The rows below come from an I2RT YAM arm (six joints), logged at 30 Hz.
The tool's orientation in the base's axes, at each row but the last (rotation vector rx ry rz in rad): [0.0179, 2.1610, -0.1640]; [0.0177, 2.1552, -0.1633]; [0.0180, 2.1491, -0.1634]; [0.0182, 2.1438, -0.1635]
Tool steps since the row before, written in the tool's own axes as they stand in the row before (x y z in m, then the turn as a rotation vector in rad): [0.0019, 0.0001, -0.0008, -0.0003, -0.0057, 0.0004]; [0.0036, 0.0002, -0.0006, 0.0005, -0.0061, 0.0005]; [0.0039, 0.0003, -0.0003, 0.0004, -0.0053, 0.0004]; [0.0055, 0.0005, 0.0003, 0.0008, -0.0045, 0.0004]
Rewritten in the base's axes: [-0.0017, 0.0001, -0.0011, 0.0001, -0.0057, 0.0007]; [-0.0025, 0.0001, -0.0027, -0.0003, -0.0061, 0.0000]; [-0.0024, 0.0001, -0.0031, -0.0003, -0.0053, 0.0000]; [-0.0027, 0.0002, -0.0048, -0.0004, -0.0045, -0.0004]
